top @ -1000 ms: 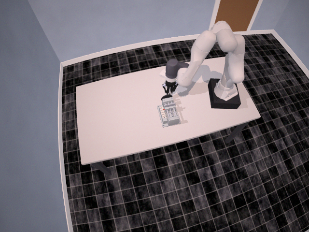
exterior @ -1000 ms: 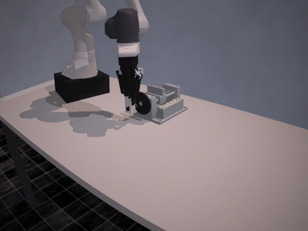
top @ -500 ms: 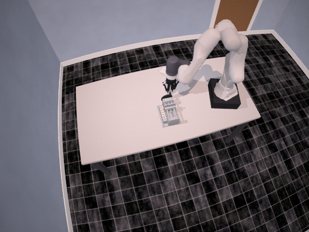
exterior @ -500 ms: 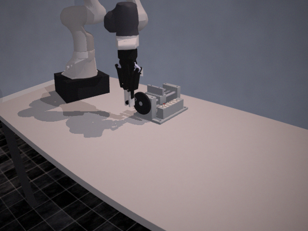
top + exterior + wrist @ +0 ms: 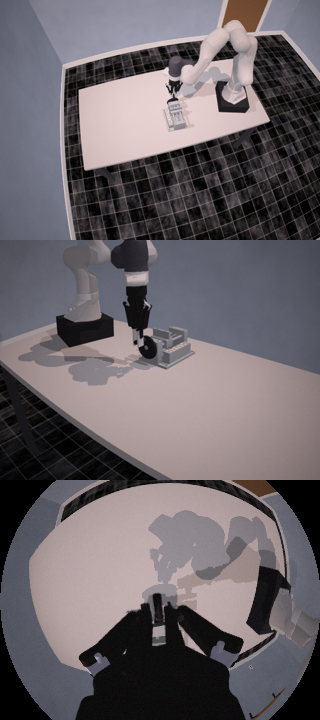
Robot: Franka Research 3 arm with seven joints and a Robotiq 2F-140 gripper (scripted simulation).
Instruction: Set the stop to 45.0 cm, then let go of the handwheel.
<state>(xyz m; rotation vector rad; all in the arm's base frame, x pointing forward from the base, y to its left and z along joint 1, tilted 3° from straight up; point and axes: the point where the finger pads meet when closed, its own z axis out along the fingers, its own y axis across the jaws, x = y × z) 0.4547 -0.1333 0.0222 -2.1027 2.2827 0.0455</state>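
Right now my hand is 3 cm short of the grey stop fixture, 12 cm to the right of it and 3 cm above it. Also, from my hand: black handwheel: 2 cm to the left, 2 cm below.
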